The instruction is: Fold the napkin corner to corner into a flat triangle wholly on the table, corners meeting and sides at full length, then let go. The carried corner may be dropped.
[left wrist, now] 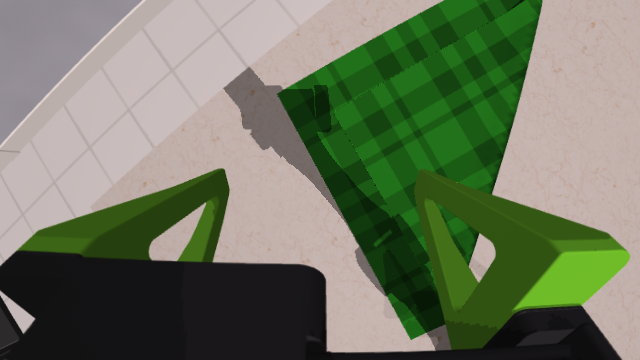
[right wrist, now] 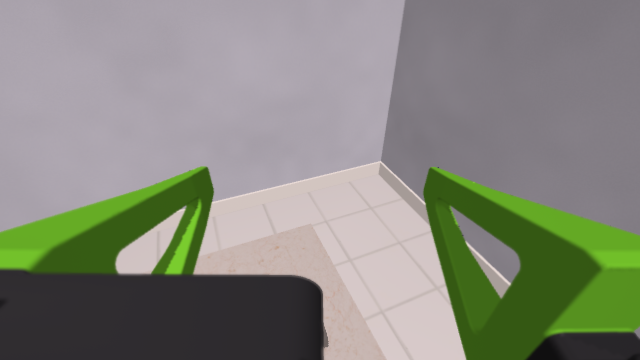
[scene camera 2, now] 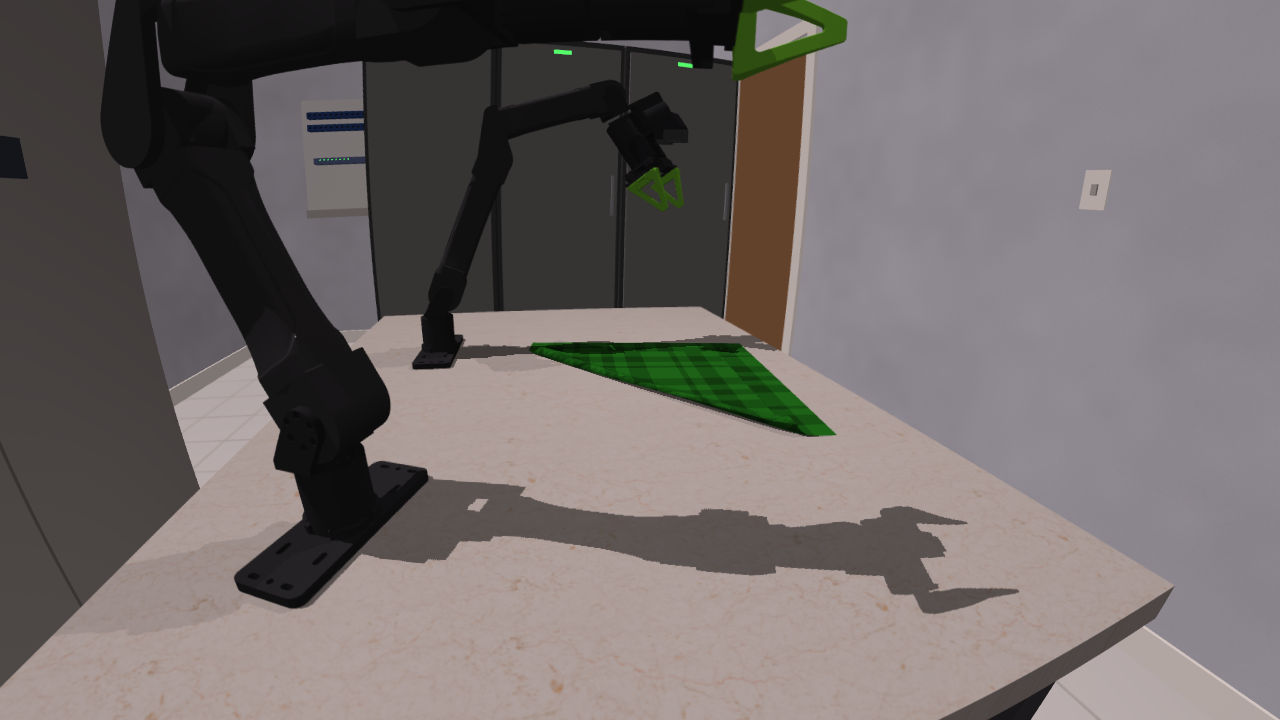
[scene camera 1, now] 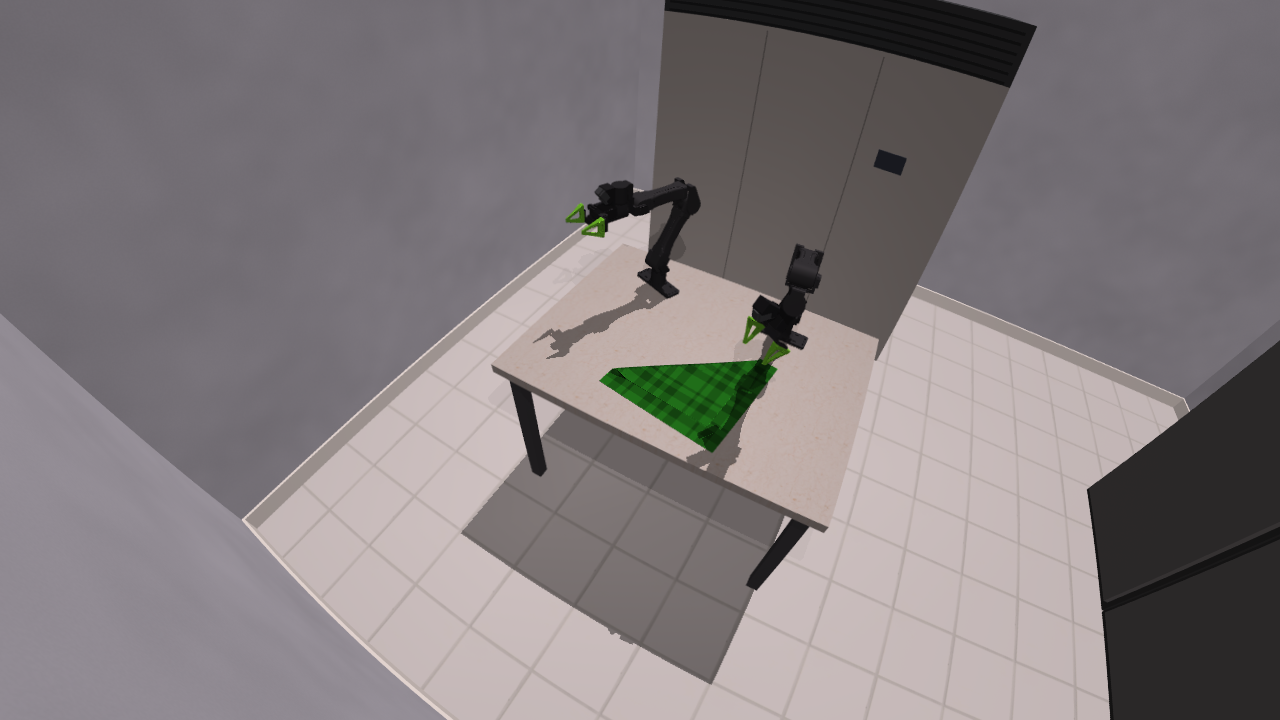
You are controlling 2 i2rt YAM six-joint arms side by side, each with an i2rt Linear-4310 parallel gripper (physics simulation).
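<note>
The green plaid napkin lies on the table, folded into a roughly triangular shape. In the left wrist view the upper layer's edges sit inside the lower layer's edges, leaving a strip of lower layer along two sides; the two corners lie apart. Shadow darkens one side. My left gripper is open and empty above the table, near the napkin's right end in scene camera 1. My right gripper is open and empty, high and away from the napkin.
The bases of both arms stand along the table side by the grey cabinet. The napkin's lower corner in scene camera 1 lies near the front table edge. The right wrist view shows a table corner, floor tiles and walls.
</note>
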